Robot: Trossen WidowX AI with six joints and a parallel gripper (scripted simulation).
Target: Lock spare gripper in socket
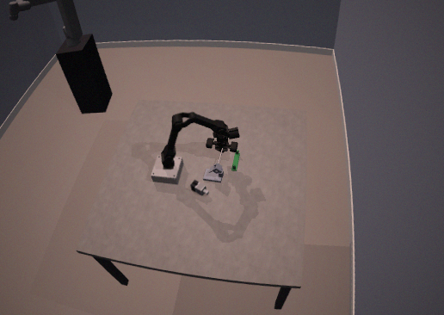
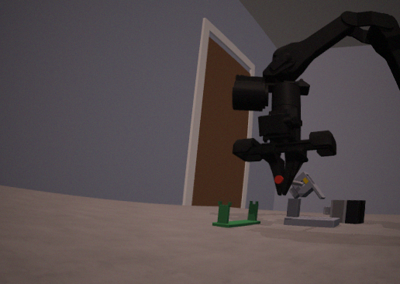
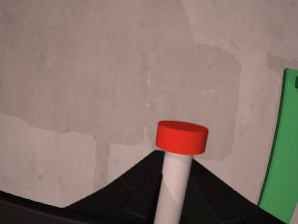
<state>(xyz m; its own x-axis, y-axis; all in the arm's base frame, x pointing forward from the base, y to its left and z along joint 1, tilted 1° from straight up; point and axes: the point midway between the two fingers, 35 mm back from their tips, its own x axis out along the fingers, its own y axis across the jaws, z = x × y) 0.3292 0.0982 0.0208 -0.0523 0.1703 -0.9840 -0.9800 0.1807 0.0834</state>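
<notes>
My gripper tip is now 8 cm short of the green cradle, 3 cm to the left of it and 4 cm above it. Round my gripper tip: grey mount: 3 cm behind, 14 cm to the right, 1 cm below; then spare gripper: 13 cm behind, 25 cm to the right, 3 cm below.
</notes>
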